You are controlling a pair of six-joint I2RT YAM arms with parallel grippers.
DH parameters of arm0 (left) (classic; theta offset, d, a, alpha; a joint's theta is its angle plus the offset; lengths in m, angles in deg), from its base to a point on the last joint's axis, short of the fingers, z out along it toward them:
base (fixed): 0 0 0 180
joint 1: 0 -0.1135 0.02 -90
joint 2: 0 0 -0.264 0
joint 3: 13.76 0 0.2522 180
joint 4: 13.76 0 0.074 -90
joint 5: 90 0 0 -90
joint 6: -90 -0.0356 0 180
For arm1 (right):
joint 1: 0 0.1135 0.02 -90
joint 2: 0 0 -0.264 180
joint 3: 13.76 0 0.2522 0
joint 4: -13.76 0 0.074 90
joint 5: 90 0 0 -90
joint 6: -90 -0.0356 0 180
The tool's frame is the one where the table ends.
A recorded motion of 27 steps. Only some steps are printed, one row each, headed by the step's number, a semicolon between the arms.
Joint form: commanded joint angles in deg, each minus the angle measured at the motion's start. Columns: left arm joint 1, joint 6, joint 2, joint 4, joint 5, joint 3; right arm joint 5, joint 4, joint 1, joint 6, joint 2, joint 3.
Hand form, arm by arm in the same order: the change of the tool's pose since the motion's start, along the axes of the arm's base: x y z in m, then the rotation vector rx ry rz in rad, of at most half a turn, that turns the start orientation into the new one. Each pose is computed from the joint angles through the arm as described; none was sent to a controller.
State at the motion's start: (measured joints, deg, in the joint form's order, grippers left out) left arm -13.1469 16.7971 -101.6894 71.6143 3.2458 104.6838; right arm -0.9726 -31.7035 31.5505 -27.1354 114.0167 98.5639
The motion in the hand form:
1: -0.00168 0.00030 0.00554 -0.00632 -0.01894 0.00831; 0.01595 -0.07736 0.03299 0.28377 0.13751 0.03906
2: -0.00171 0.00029 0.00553 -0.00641 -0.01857 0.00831; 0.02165 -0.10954 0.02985 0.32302 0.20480 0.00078
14: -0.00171 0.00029 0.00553 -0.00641 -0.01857 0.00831; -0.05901 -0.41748 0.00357 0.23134 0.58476 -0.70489
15: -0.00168 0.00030 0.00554 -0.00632 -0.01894 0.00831; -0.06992 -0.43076 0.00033 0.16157 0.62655 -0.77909
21: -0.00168 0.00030 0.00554 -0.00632 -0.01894 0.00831; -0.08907 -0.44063 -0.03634 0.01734 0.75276 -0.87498
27: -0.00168 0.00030 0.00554 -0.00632 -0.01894 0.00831; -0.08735 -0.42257 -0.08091 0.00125 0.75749 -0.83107
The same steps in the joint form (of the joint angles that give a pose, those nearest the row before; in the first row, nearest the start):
1: -0.15 0.52 0.44 0.04 0.44 0.61; -22.67 -4.68 -11.67 -2.32 -4.46 0.68
2: -0.15 0.52 0.44 0.07 0.44 0.61; -26.97 -8.06 -16.31 -2.30 -4.48 0.68
14: -0.15 0.52 0.44 0.07 0.44 0.61; -20.22 -40.74 -62.23 12.37 -4.48 0.50
15: -0.15 0.52 0.44 0.04 0.44 0.61; -14.91 -41.94 -64.37 12.37 -4.46 0.11
21: -0.15 0.52 0.44 0.04 0.44 0.61; -4.55 -39.28 -66.34 12.09 -4.46 -7.85
27: -0.15 0.52 0.44 0.04 0.44 0.61; -4.55 -29.40 -63.76 12.09 -4.37 -18.03

